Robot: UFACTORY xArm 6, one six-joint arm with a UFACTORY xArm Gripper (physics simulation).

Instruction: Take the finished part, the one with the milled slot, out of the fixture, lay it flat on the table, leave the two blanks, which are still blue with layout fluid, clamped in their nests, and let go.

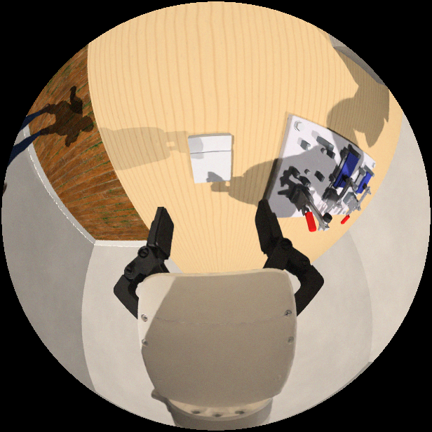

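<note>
The finished part (212, 167), a pale silver block with a thin slot line across it, lies flat on the wooden table left of the fixture. My gripper (212, 212) is open and empty; its fingers stand wide apart, above the table and clear of the part. The fixture (286, 145) is a light plate at the right with clamps and pegs. One blue blank (348, 169) sits in a nest there, and a second blue blank (366, 182) sits farther right. Clamp parts partly cover both blanks. The nest nearest my gripper shows no part, though its clamp hides some of it.
A toggle clamp with a red handle (311, 221) stands up at the fixture's near edge, close to my right finger. A smaller red handle (345, 219) is beside it. The table (165, 75) ends at the left above a brown floor area (80, 165). Shadows fall across the table.
</note>
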